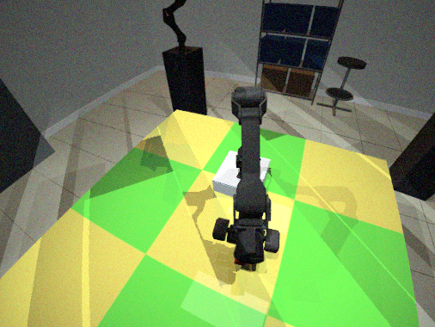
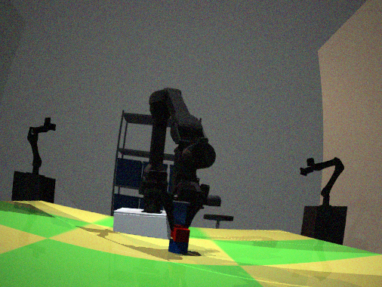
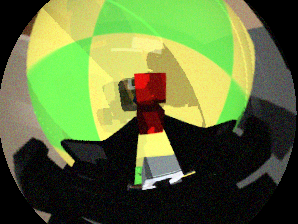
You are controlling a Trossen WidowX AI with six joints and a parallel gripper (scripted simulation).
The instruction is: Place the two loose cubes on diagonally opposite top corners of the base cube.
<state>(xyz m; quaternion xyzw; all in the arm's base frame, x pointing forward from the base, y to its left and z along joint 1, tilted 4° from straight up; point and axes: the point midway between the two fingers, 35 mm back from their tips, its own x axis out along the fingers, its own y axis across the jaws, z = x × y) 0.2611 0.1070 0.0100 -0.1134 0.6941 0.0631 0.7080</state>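
My gripper tip is 2 cm short of the blue cube and 4 cm above it.
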